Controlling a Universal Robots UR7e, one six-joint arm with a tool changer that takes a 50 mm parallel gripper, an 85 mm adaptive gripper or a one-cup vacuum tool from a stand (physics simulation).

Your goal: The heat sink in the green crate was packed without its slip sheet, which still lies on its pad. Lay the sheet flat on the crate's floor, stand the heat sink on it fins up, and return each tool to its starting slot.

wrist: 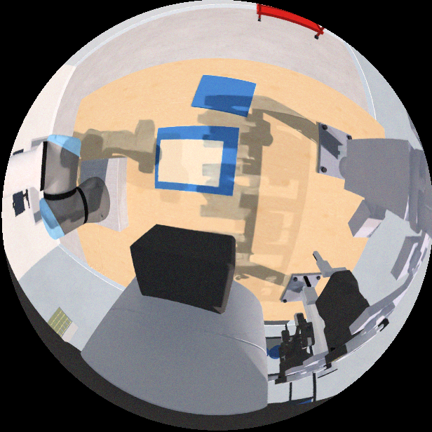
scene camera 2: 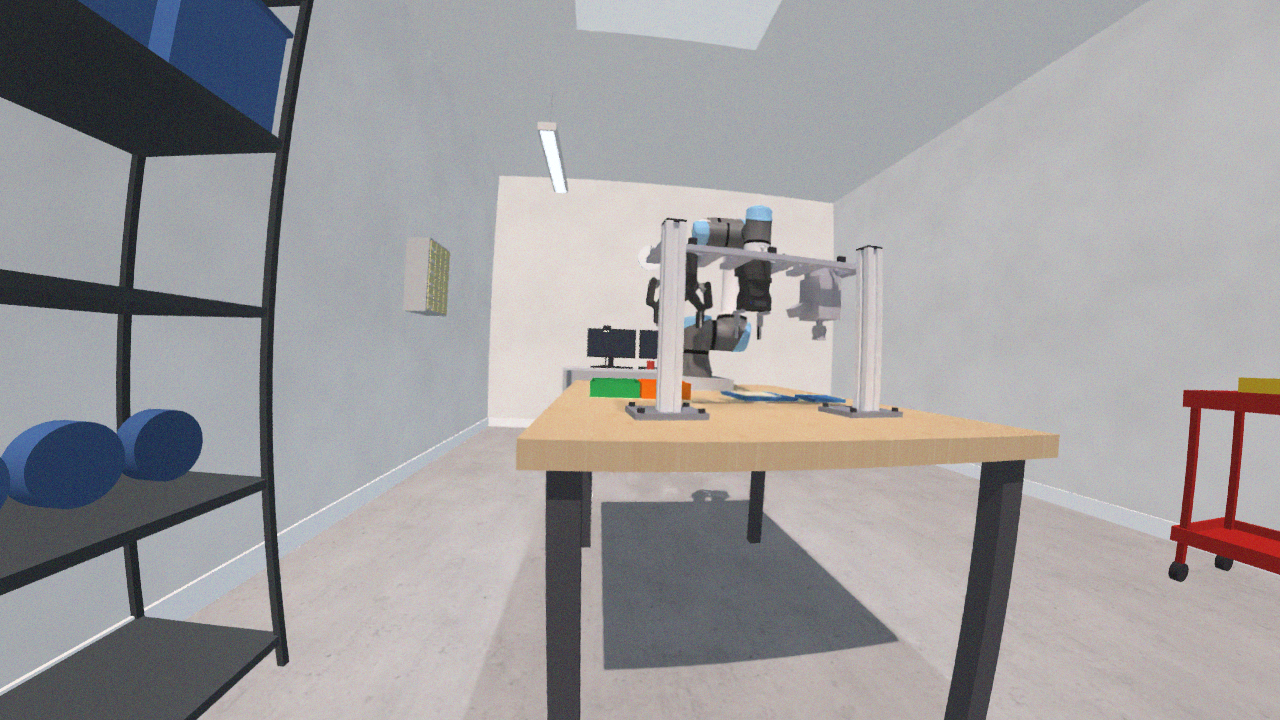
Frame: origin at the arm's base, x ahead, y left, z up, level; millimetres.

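Seen in the pictures: arm's base, origin of its link: (scene camera 2: 692, 375).
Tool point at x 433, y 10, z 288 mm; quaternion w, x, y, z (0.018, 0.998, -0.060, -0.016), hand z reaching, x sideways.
Note:
Offsets run from my tool point to a thing's middle. "*": to the spot under its first point.
The green crate {dx -149, dy -293, dz -314 mm} (scene camera 2: 614, 387) stands at the table's left; its inside and the heat sink are hidden. The cream slip sheet {dx -104, dy +67, dz -325 mm} (scene camera 2: 760, 394) (wrist: 187, 162) lies on the larger blue pad (wrist: 229, 185). Three tools hang from the stand: the black adaptive gripper (wrist: 292, 324), the black-bodied parallel gripper (wrist: 311, 268) with pale fingers apart, and the grey vacuum tool {dx +187, dy +63, dz -68 mm} (scene camera 2: 819, 295) (wrist: 377, 170). The arm's wrist (scene camera 2: 759, 214) is high, behind the stand's rail. In the wrist view its grey body and black block fill the lower middle. I make out no tool on it.
An orange crate (scene camera 2: 648, 388) stands beside the green one. A smaller blue pad {* dx +37, dy +208, dz -326 mm} (scene camera 2: 819, 398) (wrist: 222, 87) lies near the larger pad. The stand's posts (scene camera 2: 671, 331) (scene camera 2: 868, 331) rise from footplates on the table. The arm's base plate (wrist: 117, 195) is at the left in the wrist view.

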